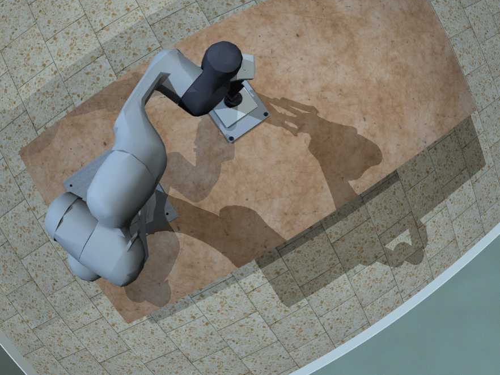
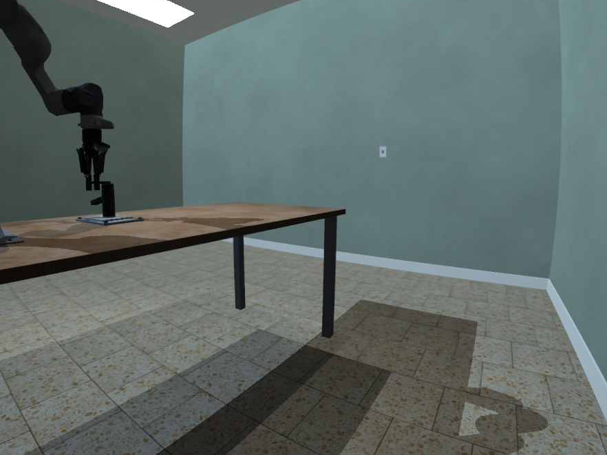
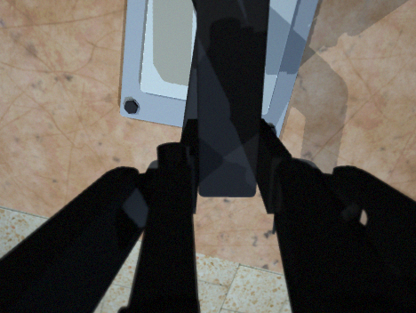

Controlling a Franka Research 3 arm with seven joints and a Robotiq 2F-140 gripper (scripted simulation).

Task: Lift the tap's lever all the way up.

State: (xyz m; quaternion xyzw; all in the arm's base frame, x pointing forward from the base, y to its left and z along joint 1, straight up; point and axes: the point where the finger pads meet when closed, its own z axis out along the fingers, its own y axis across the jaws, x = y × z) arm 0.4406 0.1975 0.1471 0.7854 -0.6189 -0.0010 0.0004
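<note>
My hand is 3 cm to the left of the lever and 1 cm short of it. Also, from my hand: base plate (14 cm below, 9 cm to the right, 2 cm ahead).
</note>
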